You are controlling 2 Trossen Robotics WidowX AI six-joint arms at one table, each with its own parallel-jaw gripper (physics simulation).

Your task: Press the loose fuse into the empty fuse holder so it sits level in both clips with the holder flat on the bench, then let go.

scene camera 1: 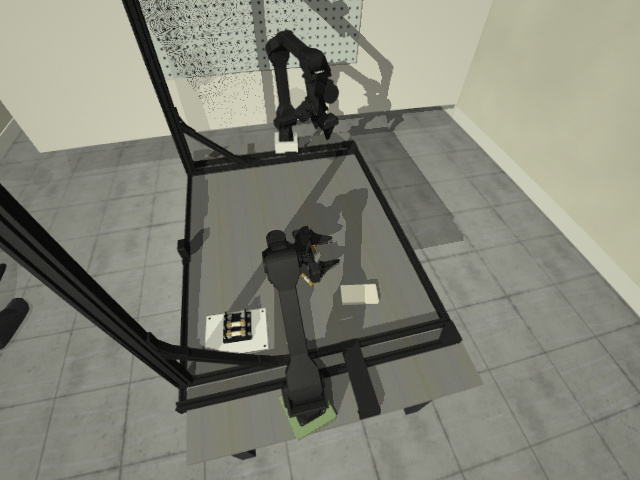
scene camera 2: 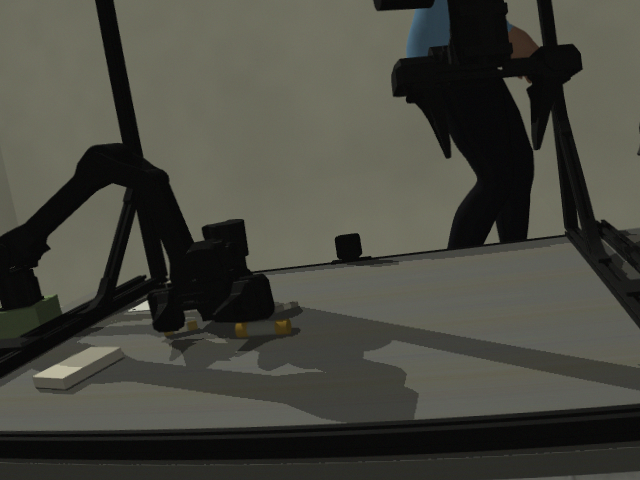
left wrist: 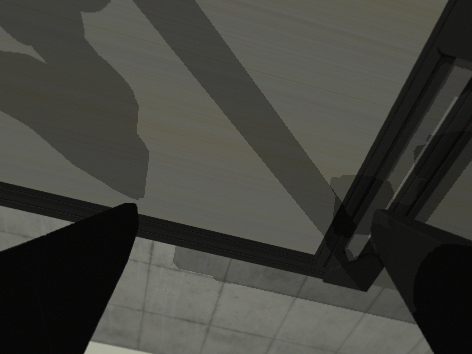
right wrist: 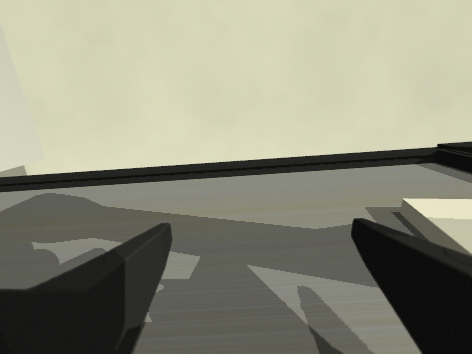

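Where they show: left gripper, fingertip midpoint: (scene camera 1: 322,134) (scene camera 2: 493,153) (left wrist: 255,217); right gripper, fingertip midpoint: (scene camera 1: 335,248) (scene camera 2: 183,322) (right wrist: 260,229); left arm's base, origin of the base link: (scene camera 1: 286,137); right arm's base, origin of the base link: (scene camera 1: 307,406) (scene camera 2: 21,304).
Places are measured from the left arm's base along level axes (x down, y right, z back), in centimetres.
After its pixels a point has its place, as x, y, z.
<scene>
A black fuse holder (scene camera 1: 237,316) @(5.3, 16.4, -82.6) sits on a white plate (scene camera 1: 214,338) @(6.3, 22.6, -88.3) (scene camera 2: 139,307) @(6.3, 9.7, -91.1) at the lower left of scene camera 1; it carries two cream fuses and its top slot looks empty. A pale fuse with orange caps (scene camera 2: 262,328) @(5.2, -7.8, -55.4) lies on the bench by my right gripper (scene camera 1: 334,250) @(1.7, -14.4, -63.1) (scene camera 2: 209,316) (right wrist: 262,223) @(1.7, -14.4, -63.1), which is open, empty and low. Another orange-capped fuse (scene camera 1: 307,279) @(5.3, -4.6, -71.7) (scene camera 2: 192,326) @(5.7, -4.2, -69.5) is partly hidden by that gripper. I cannot tell which fuse is the loose one. My left gripper (scene camera 2: 492,152) @(-14.4, -13.8, -21.5) (left wrist: 255,217) @(-14.4, -13.8, -21.5) is open and empty, high above the bench.
A cream block (scene camera 1: 356,294) @(5.0, -19.0, -78.5) (scene camera 2: 77,366) @(5.0, -21.7, -76.5) (right wrist: 440,215) @(5.0, -22.3, -76.3) lies beside the right gripper. A small grey object (scene camera 2: 285,306) @(5.8, 4.1, -57.5) lies behind the fuse in scene camera 2. A black frame rail (scene camera 1: 398,232) @(4.8, -38.1, -55.3) (left wrist: 225,240) @(5.9, -32.9, -17.4) edges the bench. A person (scene camera 2: 480,170) stands beyond it.
</scene>
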